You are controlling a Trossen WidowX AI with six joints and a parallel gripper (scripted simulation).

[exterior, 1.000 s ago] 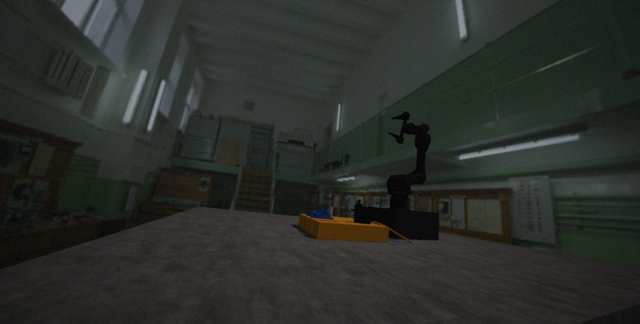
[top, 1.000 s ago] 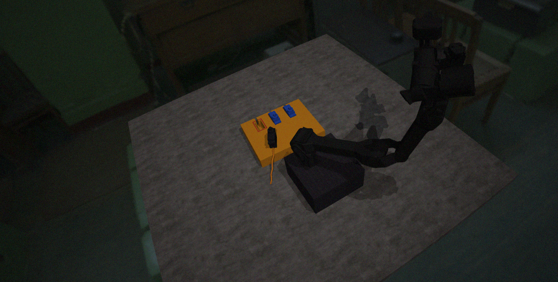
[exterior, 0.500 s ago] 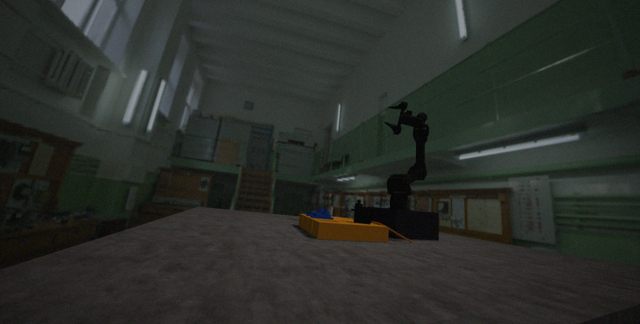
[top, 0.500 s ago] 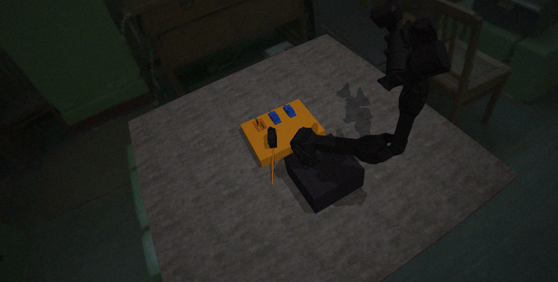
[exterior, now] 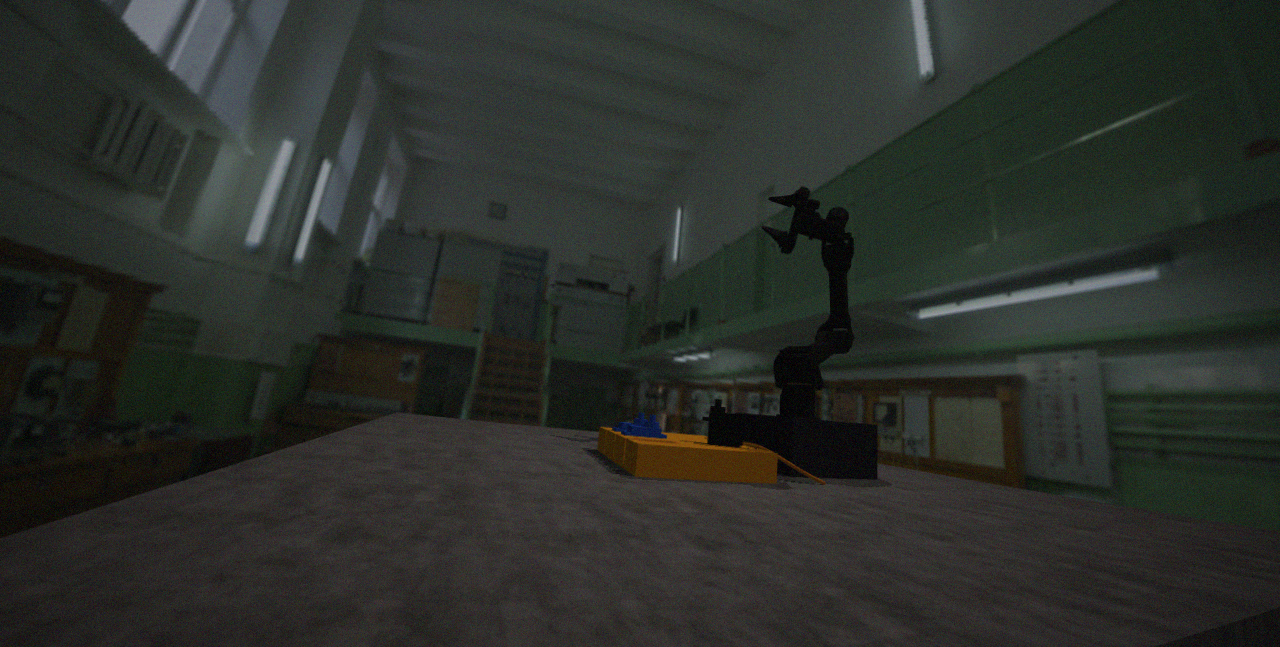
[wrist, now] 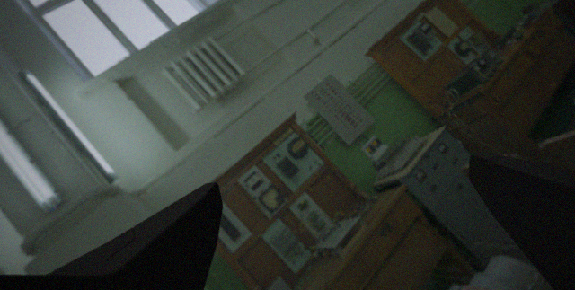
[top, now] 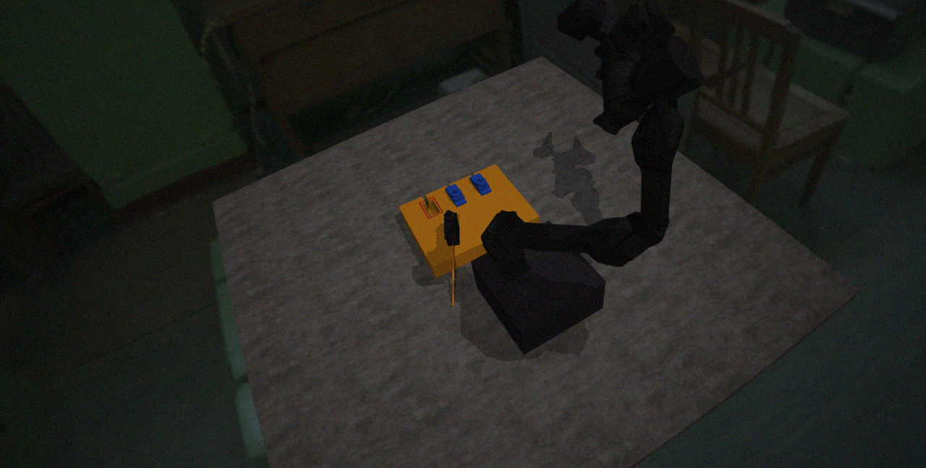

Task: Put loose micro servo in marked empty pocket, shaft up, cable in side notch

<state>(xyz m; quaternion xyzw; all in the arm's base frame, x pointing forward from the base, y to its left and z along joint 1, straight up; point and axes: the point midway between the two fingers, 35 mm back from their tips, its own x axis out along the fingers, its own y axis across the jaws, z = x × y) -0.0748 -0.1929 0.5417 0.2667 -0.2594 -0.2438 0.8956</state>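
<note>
Now: gripper tip 630 mm above the deck, 270 mm short of it and 200 mm to the right of it.
</note>
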